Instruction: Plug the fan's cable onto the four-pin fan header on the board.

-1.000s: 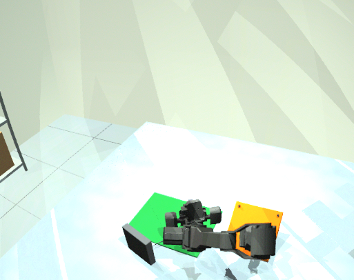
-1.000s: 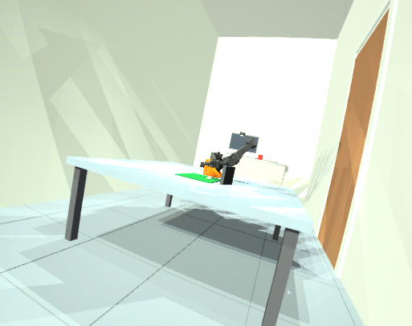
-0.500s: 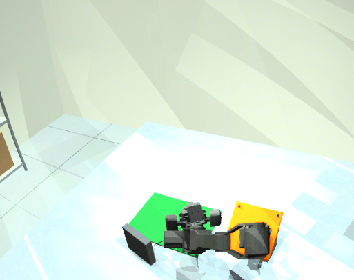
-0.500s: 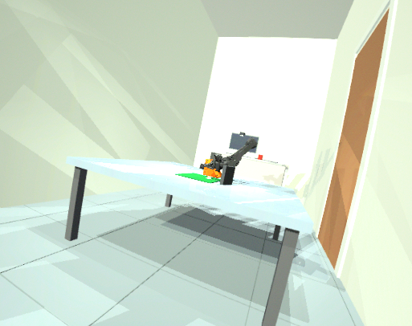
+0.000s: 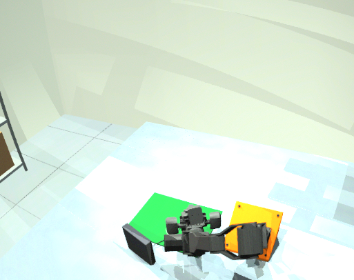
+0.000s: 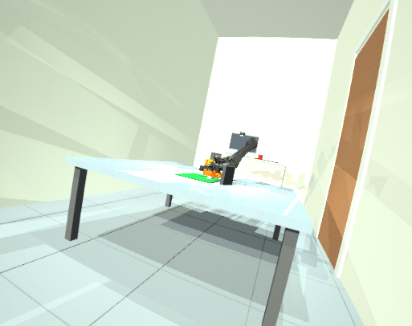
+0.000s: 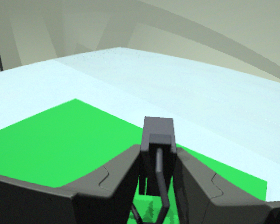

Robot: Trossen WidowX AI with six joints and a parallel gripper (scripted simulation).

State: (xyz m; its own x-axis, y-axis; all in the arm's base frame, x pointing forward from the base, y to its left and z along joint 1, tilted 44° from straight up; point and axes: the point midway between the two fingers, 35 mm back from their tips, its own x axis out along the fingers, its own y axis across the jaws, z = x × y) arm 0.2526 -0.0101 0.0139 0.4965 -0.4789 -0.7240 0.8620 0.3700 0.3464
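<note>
Now: the green board 8 cm below my gripper tip, 7 cm ahead of it and 3 cm to the left of it. The rest, counted from my gripper tip: fan (20 cm to the left, 9 cm ahead, 1 cm below); dark grey fan plug (1 cm below); white four-pin header (8 cm to the left, 7 cm below, 6 cm ahead).
</note>
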